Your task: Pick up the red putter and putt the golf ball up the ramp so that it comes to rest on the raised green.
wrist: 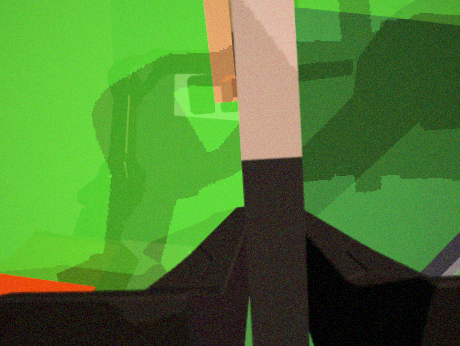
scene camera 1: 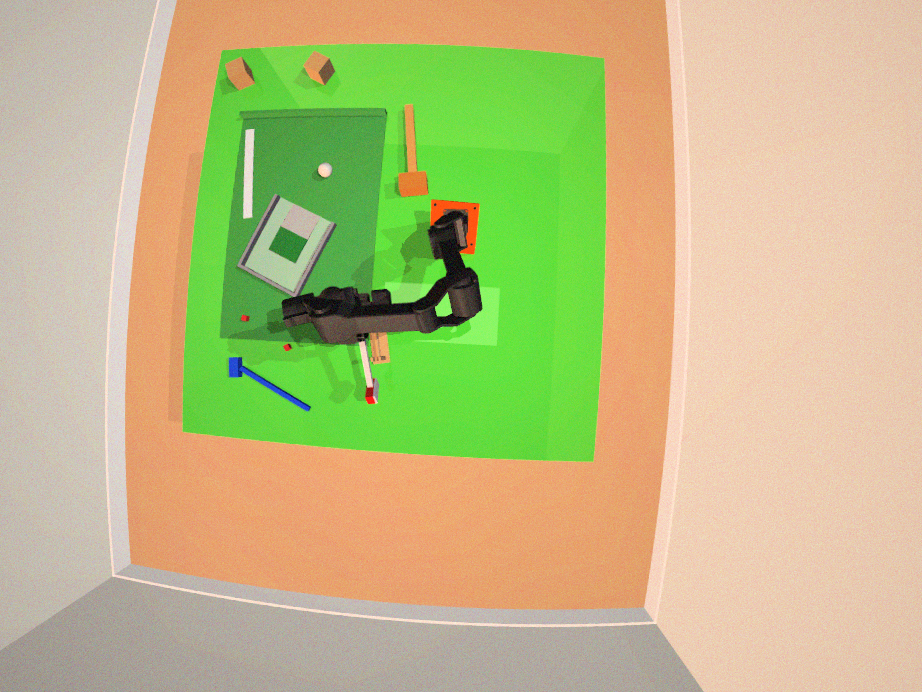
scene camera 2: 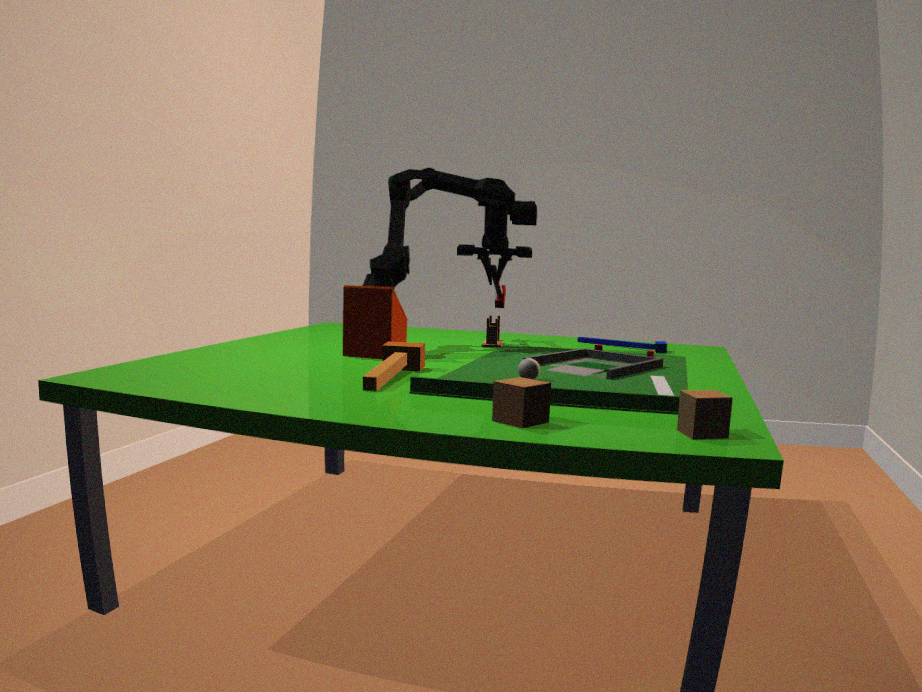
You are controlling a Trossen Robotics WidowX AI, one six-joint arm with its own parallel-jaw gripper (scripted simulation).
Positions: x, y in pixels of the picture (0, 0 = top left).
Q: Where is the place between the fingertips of my gripper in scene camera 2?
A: At 493, 285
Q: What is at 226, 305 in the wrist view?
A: My gripper.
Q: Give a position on a white strip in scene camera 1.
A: At 250, 134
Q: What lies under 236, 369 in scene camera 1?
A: A blue putter.
